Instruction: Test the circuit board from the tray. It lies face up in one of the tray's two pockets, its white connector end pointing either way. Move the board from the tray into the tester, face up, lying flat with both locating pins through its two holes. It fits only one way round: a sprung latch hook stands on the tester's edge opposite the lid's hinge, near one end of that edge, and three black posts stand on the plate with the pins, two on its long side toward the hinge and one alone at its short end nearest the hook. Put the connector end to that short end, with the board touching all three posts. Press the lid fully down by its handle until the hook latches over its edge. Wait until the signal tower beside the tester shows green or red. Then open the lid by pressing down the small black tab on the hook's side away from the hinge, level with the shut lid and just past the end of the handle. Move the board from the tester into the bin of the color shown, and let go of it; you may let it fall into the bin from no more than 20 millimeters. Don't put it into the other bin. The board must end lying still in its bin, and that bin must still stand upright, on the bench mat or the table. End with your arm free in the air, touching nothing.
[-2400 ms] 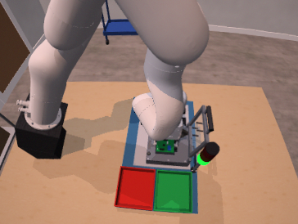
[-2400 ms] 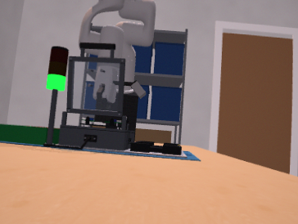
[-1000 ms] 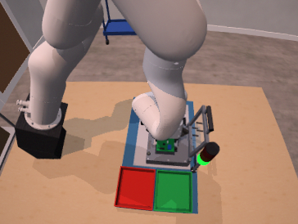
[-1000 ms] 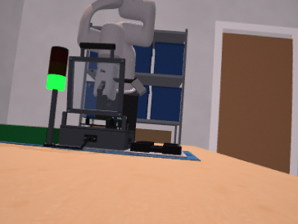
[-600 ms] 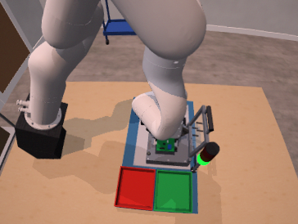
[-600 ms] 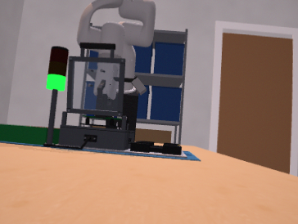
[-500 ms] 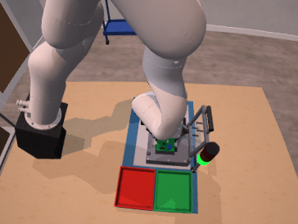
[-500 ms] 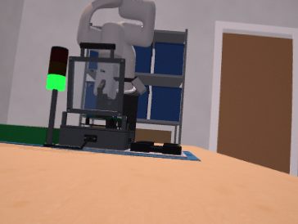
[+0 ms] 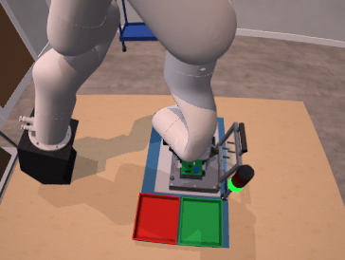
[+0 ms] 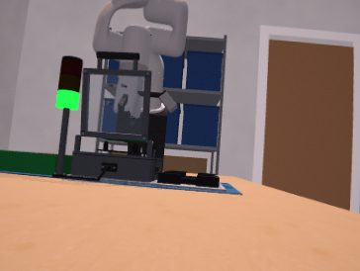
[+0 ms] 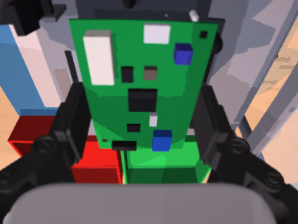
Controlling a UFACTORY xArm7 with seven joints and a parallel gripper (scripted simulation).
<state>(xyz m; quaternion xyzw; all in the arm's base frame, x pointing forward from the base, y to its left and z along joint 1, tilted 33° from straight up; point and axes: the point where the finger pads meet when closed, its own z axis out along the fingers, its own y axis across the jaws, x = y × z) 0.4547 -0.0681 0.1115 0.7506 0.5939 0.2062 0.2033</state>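
My gripper is now 4 cm above the tester's plate and 1 cm short of it. Also, from my hand: tester's clear lid: 11 cm ahead, 8 cm above, 3 cm to the right; then latch hook: 7 cm to the left, 5 cm behind, 2 cm below; then green circuit board: 1 cm below.
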